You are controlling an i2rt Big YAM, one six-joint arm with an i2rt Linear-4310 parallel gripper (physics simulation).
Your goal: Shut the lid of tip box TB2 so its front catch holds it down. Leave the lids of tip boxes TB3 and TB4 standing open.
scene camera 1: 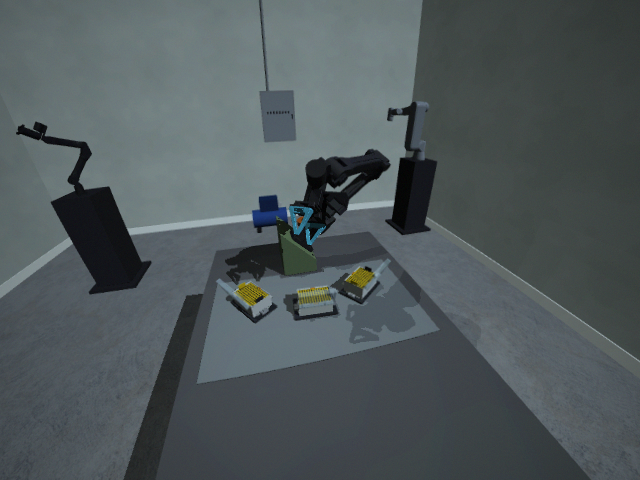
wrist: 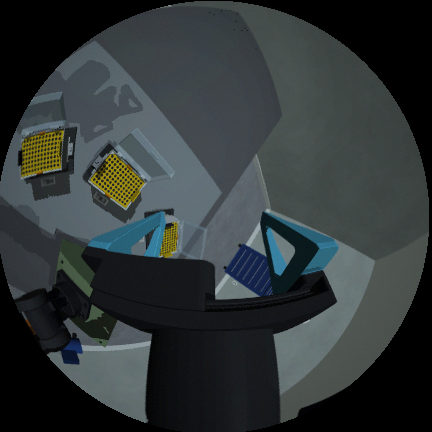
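Seen in the pictures: gripper, between the fingertips: (scene camera 1: pixel 303 240) (wrist: pixel 212 216); arm's base, origin of its link: (scene camera 1: pixel 300 241) (wrist: pixel 72 294).
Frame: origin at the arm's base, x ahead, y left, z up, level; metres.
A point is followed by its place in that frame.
Three tip boxes with yellow racks stand on the pale mat, each lid open. The left box (scene camera 1: pixel 253 295) {x 0.246, y -0.227, z -0.057 m} (wrist: pixel 170 240) {x 0.237, y -0.255, z -0.058 m} has its clear lid (scene camera 1: pixel 231 290) {x 0.304, y -0.285, z 0.029 m} (wrist: pixel 194 240) {x 0.282, y -0.295, z -0.005 m} leaning outward. The middle box (scene camera 1: pixel 314 307) {x 0.370, y -0.026, z -0.046 m} (wrist: pixel 117 180) has its lid (wrist: pixel 146 154) {x 0.383, y -0.016, z -0.002 m} raised on its front side. The right box (scene camera 1: pixel 360 281) {x 0.279, y 0.182, z -0.058 m} (wrist: pixel 42 154) {x 0.256, y 0.186, z -0.058 m} has its lid (scene camera 1: pixel 382 268) {x 0.329, y 0.240, z 0.028 m} (wrist: pixel 47 111) tilted outward. Labels TB2, TB3 and TB4 cannot be read. My gripper (scene camera 1: pixel 303 238) {x 0.340, y -0.046, z 0.196 m} (wrist: pixel 212 216) {x 0.340, y -0.046, z 0.196 m} is open and empty, above and behind the boxes, near the arm's base. One finger partly hides the left box in the wrist view.
A green bracket (scene camera 1: pixel 298 259) {x 0.081, y -0.027, z -0.041 m} (wrist: pixel 70 260) {x 0.081, y 0.020, z -0.035 m} stands at the arm's base behind the mat (scene camera 1: pixel 289 346) {x 0.452, y -0.130, z -0.115 m} (wrist: pixel 185 175) {x 0.444, y -0.198, z -0.115 m}. A blue tank (scene camera 1: pixel 268 215) is behind it. Other arms stand on dark pedestals (scene camera 1: pixel 98 237) (scene camera 1: pixel 413 193) at left and right. A blue ribbed panel (wrist: pixel 247 267) shows beyond the fingers.
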